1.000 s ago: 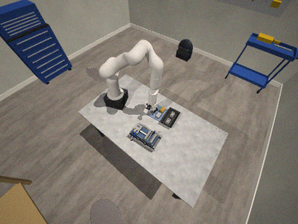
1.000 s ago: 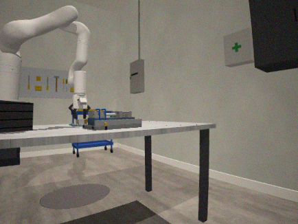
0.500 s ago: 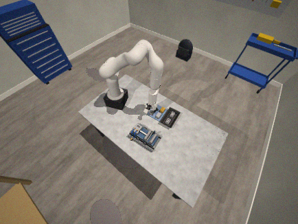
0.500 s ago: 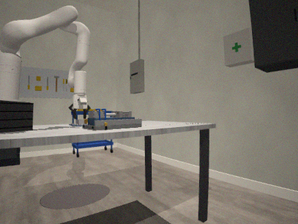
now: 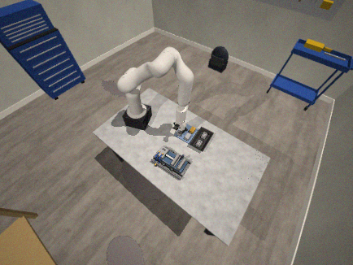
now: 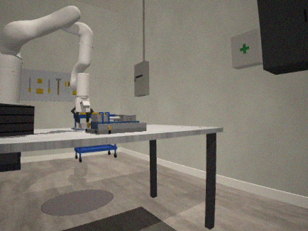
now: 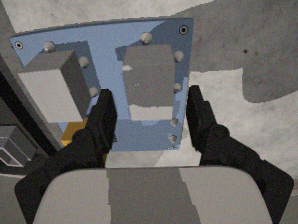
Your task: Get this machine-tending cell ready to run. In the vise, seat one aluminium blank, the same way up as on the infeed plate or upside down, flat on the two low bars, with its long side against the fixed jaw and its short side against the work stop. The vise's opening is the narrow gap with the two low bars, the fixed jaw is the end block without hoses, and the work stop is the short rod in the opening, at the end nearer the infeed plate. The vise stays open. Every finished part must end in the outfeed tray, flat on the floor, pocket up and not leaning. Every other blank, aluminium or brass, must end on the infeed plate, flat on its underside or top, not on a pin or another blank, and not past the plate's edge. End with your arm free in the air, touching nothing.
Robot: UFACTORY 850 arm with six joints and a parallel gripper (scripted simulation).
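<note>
The grey aluminium blank lies 4 cm below my hand. From my hand the other things lie so: blue vise body: 28 cm to the right, 12 cm ahead, 3 cm below; then brass blank: 10 cm to the left, 8 cm ahead, 4 cm below.
</note>
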